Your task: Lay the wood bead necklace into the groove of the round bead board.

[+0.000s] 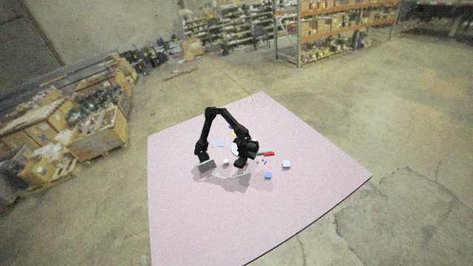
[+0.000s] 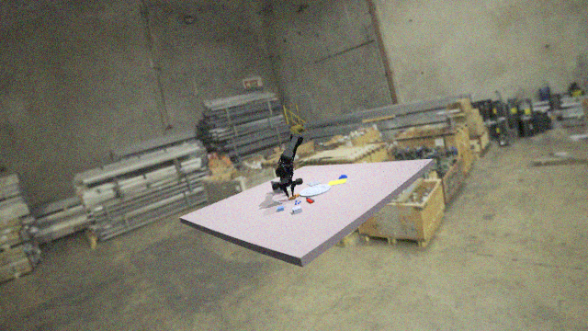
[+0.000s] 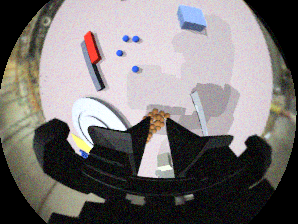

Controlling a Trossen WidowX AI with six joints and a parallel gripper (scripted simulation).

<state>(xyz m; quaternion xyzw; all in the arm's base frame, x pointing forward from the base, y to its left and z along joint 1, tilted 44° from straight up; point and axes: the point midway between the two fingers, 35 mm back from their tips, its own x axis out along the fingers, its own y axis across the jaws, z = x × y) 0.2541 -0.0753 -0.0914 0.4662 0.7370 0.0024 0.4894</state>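
My gripper tip is now 60 mm past the white stick, 70 mm to the left of it and 20 mm above it. From my gripper tip the other things lie so: cream cube: 120 mm behind, 60 mm to the left; red-handled tool: 170 mm ahead, 20 mm to the left, 10 mm below; blue block: 100 mm ahead, 150 mm to the right, 10 mm below.
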